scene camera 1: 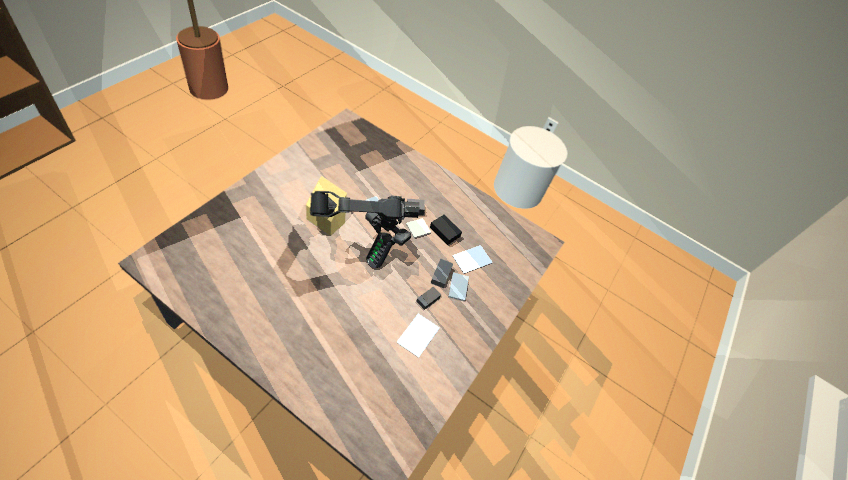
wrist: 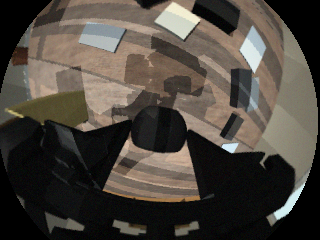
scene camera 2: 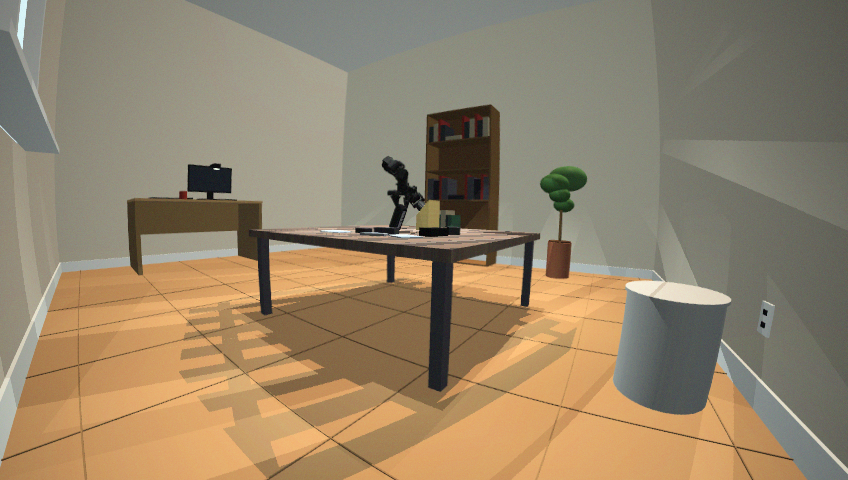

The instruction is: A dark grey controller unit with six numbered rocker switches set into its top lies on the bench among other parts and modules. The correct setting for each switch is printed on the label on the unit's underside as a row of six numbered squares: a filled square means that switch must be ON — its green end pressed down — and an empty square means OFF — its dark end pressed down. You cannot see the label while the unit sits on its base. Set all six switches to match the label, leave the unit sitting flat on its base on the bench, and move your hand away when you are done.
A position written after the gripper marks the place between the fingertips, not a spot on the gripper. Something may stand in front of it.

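Observation:
Wrist view: cream card (wrist: 178,25), the gripper (wrist: 160,128).

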